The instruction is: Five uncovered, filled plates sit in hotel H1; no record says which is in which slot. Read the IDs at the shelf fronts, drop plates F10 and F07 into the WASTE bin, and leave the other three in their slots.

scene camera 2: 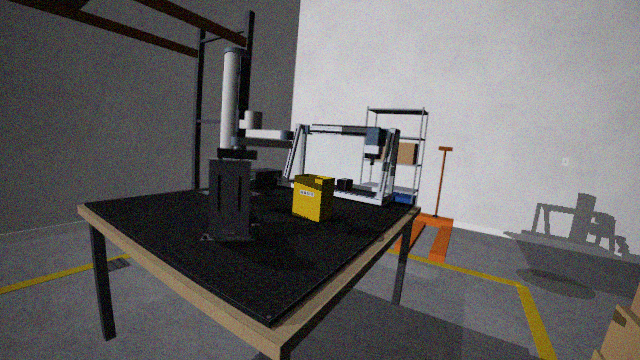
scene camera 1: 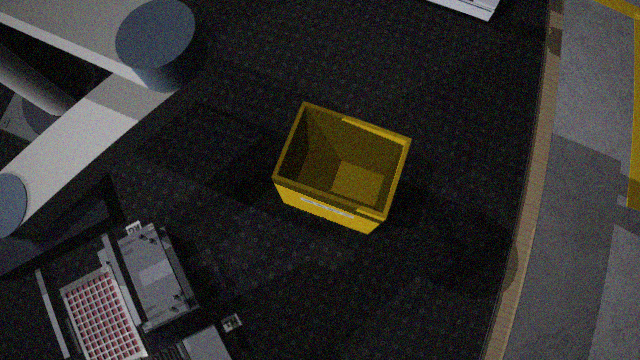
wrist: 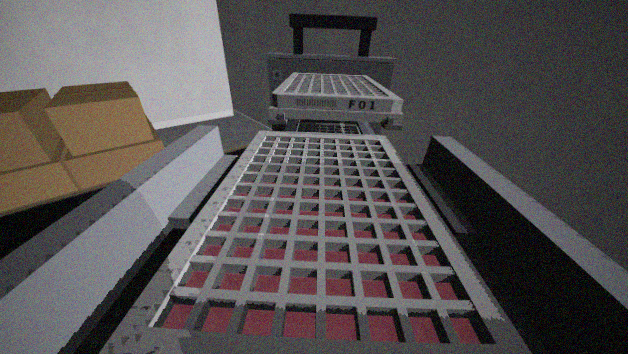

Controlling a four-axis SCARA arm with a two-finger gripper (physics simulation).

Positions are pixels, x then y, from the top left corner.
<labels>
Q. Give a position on an RG stand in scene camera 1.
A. At 155, 281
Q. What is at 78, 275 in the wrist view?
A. The gripper.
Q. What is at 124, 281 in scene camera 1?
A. The gripper.
</labels>
